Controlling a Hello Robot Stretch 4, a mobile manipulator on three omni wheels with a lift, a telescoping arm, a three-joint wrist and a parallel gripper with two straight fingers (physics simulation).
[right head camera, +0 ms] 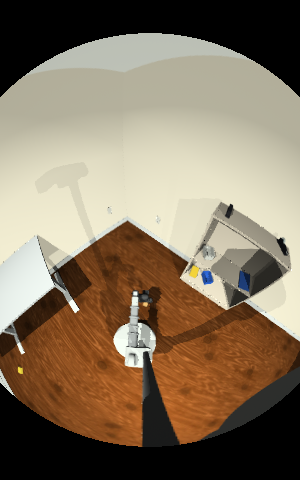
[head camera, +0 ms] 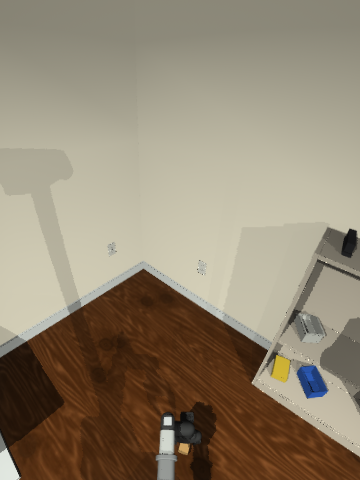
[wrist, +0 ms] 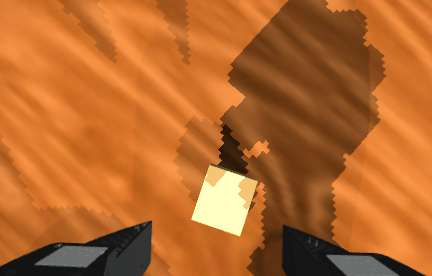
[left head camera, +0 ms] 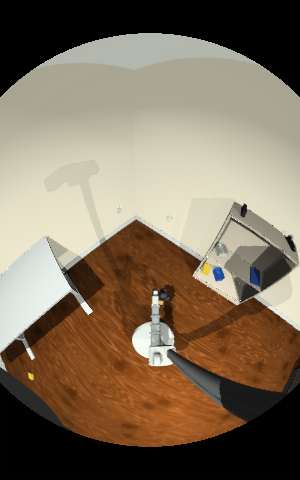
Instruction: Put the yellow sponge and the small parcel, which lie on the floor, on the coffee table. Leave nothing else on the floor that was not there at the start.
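Frame: origin at the robot's base, x left, y ahead, z down, level; millimetres.
Seen in the pictures: gripper, between the fingertips: (wrist: pixel 216 243).
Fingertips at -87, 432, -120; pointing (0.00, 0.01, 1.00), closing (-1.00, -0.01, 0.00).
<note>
A point is followed by its place in that frame, as x, y, z.
The small parcel (head camera: pixel 184 448) {-92, 429, -22} (left head camera: pixel 160 302) {-92, 428, -22} (right head camera: pixel 145 304) {-97, 422, -20} (wrist: pixel 224 200) {-94, 442, -22}, a pale tan block, lies on the wooden floor in front of the robot's base. My gripper (wrist: pixel 216 243) {-87, 432, -120} is open and points down above the floor. In the wrist view the parcel shows between and slightly beyond the fingertips, touching neither finger. In the head views the wrist hides the fingers. The yellow sponge (left head camera: pixel 31 376) (right head camera: pixel 20 370) lies on the floor at the far left, near a leg of the white coffee table (head camera: pixel 6 467) {794, 298, 3} (left head camera: pixel 30 295) {1027, 170, -692} (right head camera: pixel 20 285) {1028, 217, -692}.
A beige shelf unit (head camera: pixel 332 246) {-641, 843, -1032} (left head camera: pixel 265 225) {-923, 703, -1032} (right head camera: pixel 255 227) {-941, 701, -1032} stands at the right wall. It holds a yellow block (head camera: pixel 281 368) {-701, 818, -117}, a blue bin (head camera: pixel 312 382) {-896, 741, -74} and a grey bin (head camera: pixel 311 329) {-752, 832, -501}. Walls meet in a corner ahead. The arm reaches forward from the white base (left head camera: pixel 142 340) {101, -8, -188} (right head camera: pixel 122 340) {111, -7, -187}.
</note>
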